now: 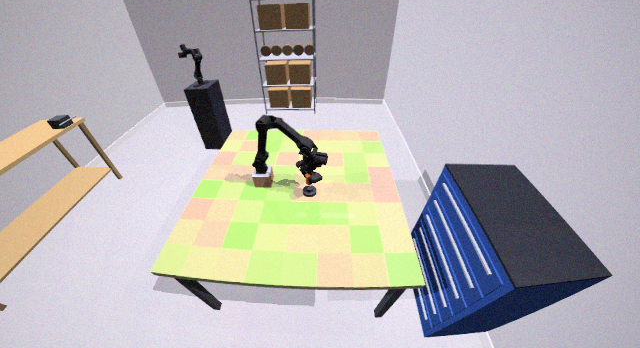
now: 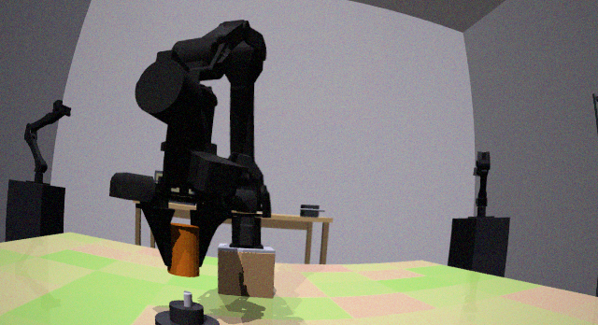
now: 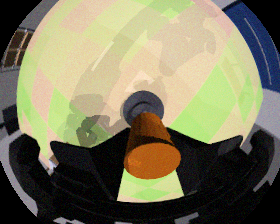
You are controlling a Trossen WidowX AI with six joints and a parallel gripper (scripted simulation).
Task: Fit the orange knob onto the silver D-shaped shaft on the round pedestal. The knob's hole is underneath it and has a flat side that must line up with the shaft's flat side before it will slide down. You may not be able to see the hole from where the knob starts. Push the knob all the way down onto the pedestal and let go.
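Now: the round black pedestal 6 cm below my gripper tip. Round my gripper tip: orange knob: 3 cm above.
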